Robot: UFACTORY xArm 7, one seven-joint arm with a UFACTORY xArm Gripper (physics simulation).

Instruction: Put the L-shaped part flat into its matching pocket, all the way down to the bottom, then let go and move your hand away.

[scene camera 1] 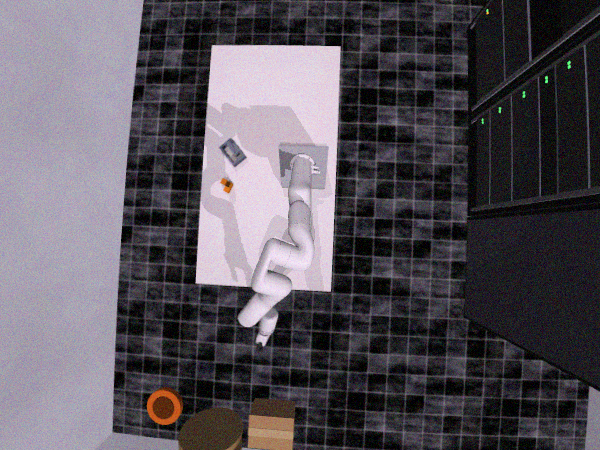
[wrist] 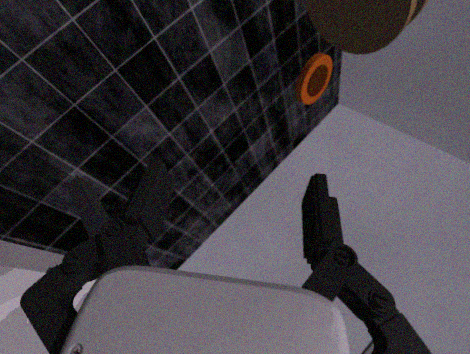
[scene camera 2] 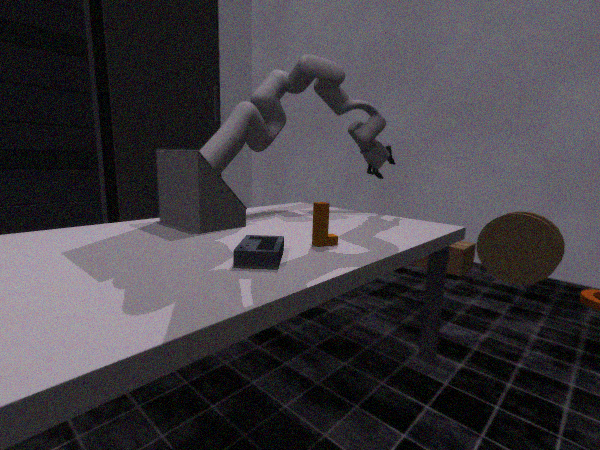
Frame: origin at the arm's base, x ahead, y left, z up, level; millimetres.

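Seen in the pictures: gripper, between the fingertips: point(wrist: 236, 180) point(scene camera 2: 387, 170); arm's base, origin of its link: point(scene camera 1: 302, 165) point(scene camera 2: 199, 174).
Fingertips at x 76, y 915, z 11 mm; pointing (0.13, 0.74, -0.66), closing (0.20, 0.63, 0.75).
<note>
Pixels of each thing's top centre, then the offset from my fingertips to it. Level surfaces: height alone.
- orange L-shaped part, centre of its top: point(scene camera 2: 326, 202) point(scene camera 1: 222, 184) 344 mm ahead, 773 mm right, 60 mm down
- dark blue-grey block, centre of its top: point(scene camera 2: 261, 242) point(scene camera 1: 231, 151) 347 mm ahead, 979 mm right, 133 mm down
- white table, height of its surface: 170 mm down
The orange L-shaped part point(scene camera 1: 227, 190) point(scene camera 2: 320, 225) stands upright on the table, its long leg up and its short foot on the tabletop. The dark blue-grey block point(scene camera 1: 241, 161) point(scene camera 2: 257, 259) with the pocket lies flat near it, apart from it; the recess shows in its top, but its exact outline is too small to tell. My gripper point(scene camera 1: 260, 345) point(scene camera 2: 387, 170) point(wrist: 236, 180) is open and empty. It is in the air, well away from the part and the block, past the table's lower edge in scene camera 1. Neither part nor block shows in the wrist view.
The white table point(scene camera 1: 275, 75) point(scene camera 2: 50, 320) bears the grey pedestal point(scene camera 1: 320, 181) point(scene camera 2: 177, 190) of my arm. On the floor are an orange ring-shaped object point(scene camera 1: 151, 407) point(wrist: 304, 85), a round brown object point(scene camera 1: 210, 430) point(scene camera 2: 520, 247) and a brown box point(scene camera 1: 271, 425). A black cabinet point(scene camera 1: 530, 250) stands beyond.
</note>
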